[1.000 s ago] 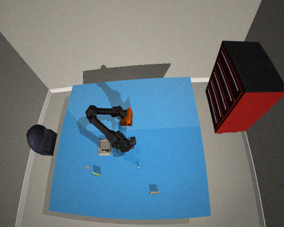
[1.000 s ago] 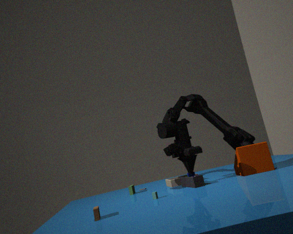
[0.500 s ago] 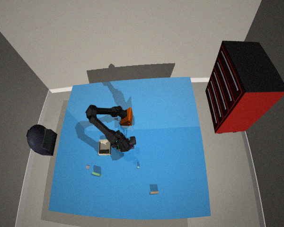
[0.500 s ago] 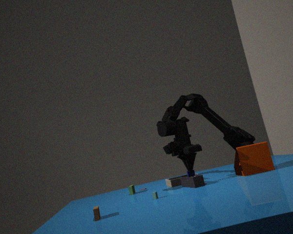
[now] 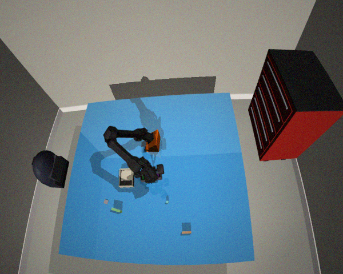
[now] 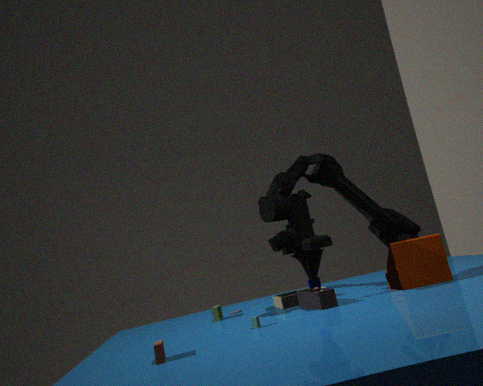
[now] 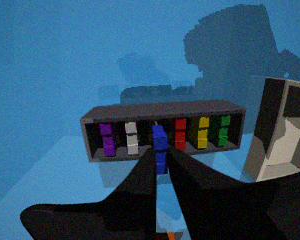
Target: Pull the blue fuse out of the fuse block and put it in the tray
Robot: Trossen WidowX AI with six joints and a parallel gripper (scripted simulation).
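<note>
The beige tray is 19 cm to the right of my gripper tip, 6 cm below it and 2 cm behind it. The rest, counted from my gripper tip: blue fuse: 1 cm below.
</note>
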